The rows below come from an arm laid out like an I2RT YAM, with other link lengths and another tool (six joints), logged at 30 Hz.
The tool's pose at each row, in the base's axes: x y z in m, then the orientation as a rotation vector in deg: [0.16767 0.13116 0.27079 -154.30 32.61 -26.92]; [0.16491 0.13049 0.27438 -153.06 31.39 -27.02]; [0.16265 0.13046 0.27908 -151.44 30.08 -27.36]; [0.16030 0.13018 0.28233 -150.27 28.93 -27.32]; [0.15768 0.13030 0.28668 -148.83 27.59 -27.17]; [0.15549 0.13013 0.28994 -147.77 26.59 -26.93]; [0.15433 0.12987 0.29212 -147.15 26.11 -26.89]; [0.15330 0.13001 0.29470 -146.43 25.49 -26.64]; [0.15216 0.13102 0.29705 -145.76 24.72 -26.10]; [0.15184 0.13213 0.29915 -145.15 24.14 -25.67]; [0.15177 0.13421 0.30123 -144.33 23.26 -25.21]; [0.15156 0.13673 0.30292 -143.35 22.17 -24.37]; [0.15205 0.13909 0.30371 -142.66 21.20 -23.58]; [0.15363 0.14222 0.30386 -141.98 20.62 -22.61]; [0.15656 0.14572 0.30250 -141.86 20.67 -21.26]
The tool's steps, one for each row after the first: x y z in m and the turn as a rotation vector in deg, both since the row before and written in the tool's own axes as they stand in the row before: [-0.00121 0.00005 -0.00441 1.52 -0.19 -0.45]; [-0.00080 -0.00125 -0.00500 1.89 -0.05 -0.45]; [-0.00112 -0.00053 -0.00382 1.42 -0.27 -0.42]; [-0.00127 -0.00141 -0.00471 1.73 -0.39 -0.46]; [-0.00106 -0.00090 -0.00368 1.28 -0.38 -0.33]; [-0.00039 -0.00061 -0.00237 0.72 -0.13 -0.15]; [-0.00034 -0.00121 -0.00248 0.85 -0.31 -0.17]; [-0.00085 -0.00181 -0.00196 0.85 -0.55 -0.23]; [-0.00022 -0.00197 -0.00135 0.74 -0.43 -0.14]; [-0.00038 -0.00281 -0.00078 1.01 -0.52 -0.29]; [-0.00075 -0.00294 -0.00027 1.22 -0.85 -0.31]; [-0.00024 -0.00243 0.00070 0.90 -0.79 -0.31]; [0.00038 -0.00283 0.00203 0.80 -0.83 -0.01]; [0.00123 -0.00241 0.00392 0.12 -0.96 0.39]
